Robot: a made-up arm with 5 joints.
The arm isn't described. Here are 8 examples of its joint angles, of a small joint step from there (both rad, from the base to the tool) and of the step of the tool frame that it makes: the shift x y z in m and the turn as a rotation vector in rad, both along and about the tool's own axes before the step.
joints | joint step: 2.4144 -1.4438 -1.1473 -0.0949 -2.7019 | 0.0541 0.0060 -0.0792 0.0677 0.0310
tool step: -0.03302 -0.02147 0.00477 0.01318 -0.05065 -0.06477
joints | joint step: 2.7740 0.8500 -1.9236 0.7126 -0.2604 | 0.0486 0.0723 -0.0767 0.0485 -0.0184
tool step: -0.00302 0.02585 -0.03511 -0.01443 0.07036 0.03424
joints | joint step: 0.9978 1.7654 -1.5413 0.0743 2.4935 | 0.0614 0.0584 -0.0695 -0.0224 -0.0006
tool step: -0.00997 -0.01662 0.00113 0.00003 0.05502 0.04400
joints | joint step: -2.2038 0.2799 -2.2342 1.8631 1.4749 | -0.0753 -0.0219 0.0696 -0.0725 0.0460
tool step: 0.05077 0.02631 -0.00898 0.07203 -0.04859 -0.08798
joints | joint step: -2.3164 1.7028 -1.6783 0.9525 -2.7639 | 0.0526 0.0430 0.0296 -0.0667 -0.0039
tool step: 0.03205 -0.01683 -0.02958 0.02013 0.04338 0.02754
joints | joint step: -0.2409 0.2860 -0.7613 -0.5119 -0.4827 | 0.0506 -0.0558 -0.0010 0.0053 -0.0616
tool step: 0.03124 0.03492 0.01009 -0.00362 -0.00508 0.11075
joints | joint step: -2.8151 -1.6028 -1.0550 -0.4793 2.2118 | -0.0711 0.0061 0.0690 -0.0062 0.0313
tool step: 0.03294 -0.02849 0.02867 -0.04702 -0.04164 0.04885
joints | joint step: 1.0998 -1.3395 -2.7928 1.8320 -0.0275 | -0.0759 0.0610 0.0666 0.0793 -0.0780
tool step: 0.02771 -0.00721 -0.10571 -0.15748 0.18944 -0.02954
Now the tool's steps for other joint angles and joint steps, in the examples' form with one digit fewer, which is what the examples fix.
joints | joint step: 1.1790 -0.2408 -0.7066 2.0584 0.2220 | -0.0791 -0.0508 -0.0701 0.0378 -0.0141
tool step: -0.0338 -0.0296 0.0610 0.1043 -0.0190 0.0323
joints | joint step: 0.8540 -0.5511 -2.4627 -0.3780 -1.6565 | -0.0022 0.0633 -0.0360 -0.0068 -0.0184
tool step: -0.0067 0.0227 -0.0161 0.0101 0.0171 0.0212
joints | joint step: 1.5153 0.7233 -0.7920 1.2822 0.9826 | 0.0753 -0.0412 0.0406 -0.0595 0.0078
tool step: -0.0195 0.0020 -0.0038 0.0311 -0.0542 0.0707
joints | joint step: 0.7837 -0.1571 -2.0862 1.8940 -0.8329 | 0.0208 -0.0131 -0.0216 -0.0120 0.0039
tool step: -0.0110 0.0201 0.0116 -0.0195 -0.0355 0.0290
